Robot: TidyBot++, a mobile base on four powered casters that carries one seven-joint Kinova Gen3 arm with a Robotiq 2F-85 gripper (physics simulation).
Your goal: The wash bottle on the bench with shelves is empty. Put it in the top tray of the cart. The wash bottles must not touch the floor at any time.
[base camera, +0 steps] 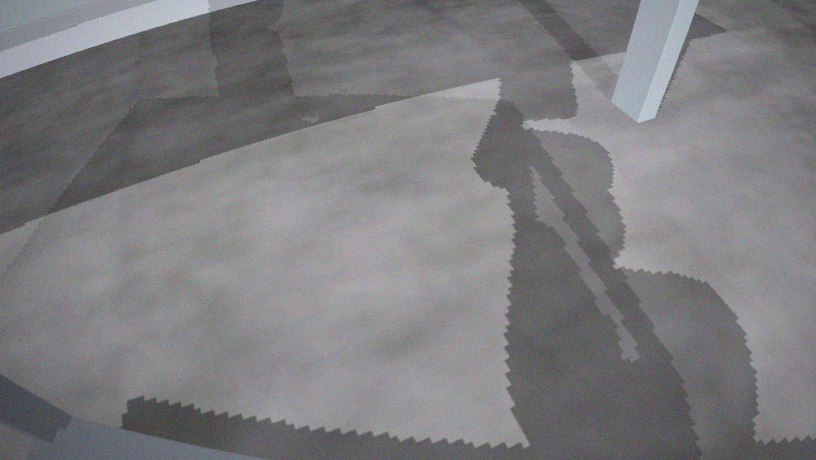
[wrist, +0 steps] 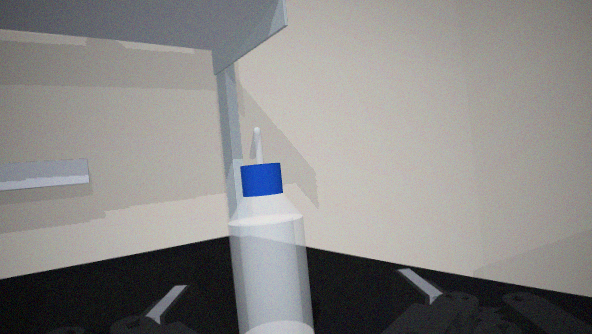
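The wash bottle, clear with a blue cap and a thin white spout, stands upright on the black bench top in the wrist view. Its base is near the lower edge of that view. My gripper is open and empty, with one fingertip at the lower left and the other at the lower right. The bottle shows between the two fingertips, a little left of the middle, and neither finger touches it. The cart and its top tray do not show in either view.
A grey shelf hangs above and to the left of the bottle, with its upright post behind the bottle. Beige walls rise behind the bench. In the base view, a pale leg stands on the grey floor at the upper right.
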